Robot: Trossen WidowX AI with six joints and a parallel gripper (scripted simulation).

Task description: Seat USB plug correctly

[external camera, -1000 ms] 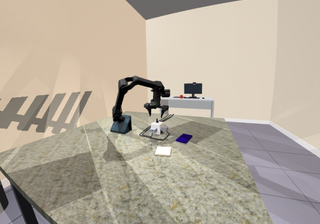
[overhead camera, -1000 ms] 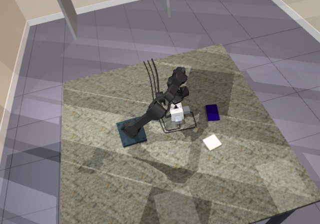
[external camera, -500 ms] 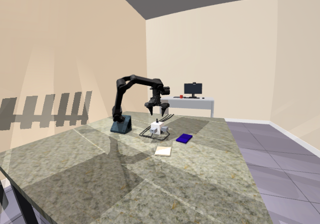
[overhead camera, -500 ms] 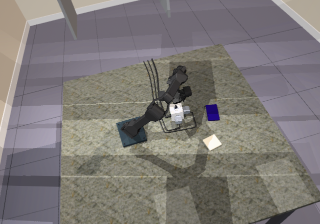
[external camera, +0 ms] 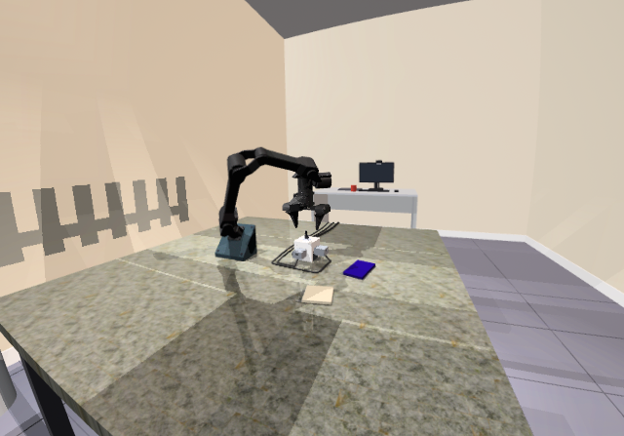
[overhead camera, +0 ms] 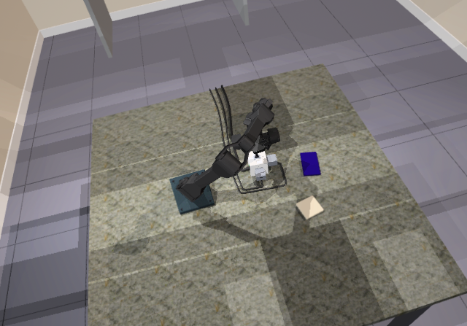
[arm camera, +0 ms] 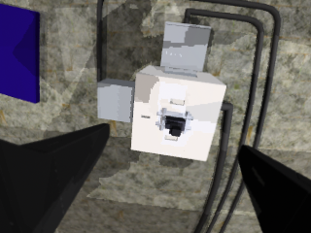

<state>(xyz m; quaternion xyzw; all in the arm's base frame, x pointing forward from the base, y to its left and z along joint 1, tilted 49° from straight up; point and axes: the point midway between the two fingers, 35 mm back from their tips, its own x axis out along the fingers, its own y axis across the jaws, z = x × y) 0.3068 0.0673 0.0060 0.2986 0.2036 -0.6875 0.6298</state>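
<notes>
The dark USB plug is 30 mm below my gripper tip. The rest, counted from my gripper tip: dark blue flat block (220 mm ahead, 60 mm to the right, 110 mm below); USB socket (50 mm below); beige flat block (130 mm ahead, 260 mm to the right, 110 mm below).
</notes>
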